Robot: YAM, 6 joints.
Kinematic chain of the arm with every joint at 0, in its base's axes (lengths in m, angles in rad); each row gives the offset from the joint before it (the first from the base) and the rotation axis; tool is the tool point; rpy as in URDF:
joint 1: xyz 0 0 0.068 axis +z
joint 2: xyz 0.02 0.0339 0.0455 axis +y
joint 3: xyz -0.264 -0.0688 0 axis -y
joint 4: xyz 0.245 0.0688 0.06 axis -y
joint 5: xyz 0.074 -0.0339 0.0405 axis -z
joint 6: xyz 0.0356 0 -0.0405 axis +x
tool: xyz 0 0 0 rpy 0 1.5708 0
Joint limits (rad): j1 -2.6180..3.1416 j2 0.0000..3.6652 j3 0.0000..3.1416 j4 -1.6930..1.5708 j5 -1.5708..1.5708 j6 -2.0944..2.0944
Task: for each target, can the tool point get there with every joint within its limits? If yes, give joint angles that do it. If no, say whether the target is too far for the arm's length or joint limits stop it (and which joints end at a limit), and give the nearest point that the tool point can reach.
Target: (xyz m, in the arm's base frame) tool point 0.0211 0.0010 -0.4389
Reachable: no: joint limits stop it (at a limit: joint 2) | nearest point 0.0763 0.0036 -0.3367 | short by 0.116 m
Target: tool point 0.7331 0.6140 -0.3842
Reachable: no: too far | nearest point 0.4390 0.3677 -0.1803 | short by 0.434 m
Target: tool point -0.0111 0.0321 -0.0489
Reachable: yes | joints 1.8564 2.6971 0.3241 -0.1616 -0.0452 -1.2269
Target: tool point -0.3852 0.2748 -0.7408
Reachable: no: too far | nearest point -0.2898 0.2068 -0.3640 | short by 0.395 m
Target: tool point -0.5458 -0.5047 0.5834
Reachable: no: too far | nearest point -0.4000 -0.3699 0.4544 | short by 0.237 m
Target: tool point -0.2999 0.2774 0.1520
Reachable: yes | joints 2.3430 1.9607 1.0471 0.4224 -0.6403 0.2655
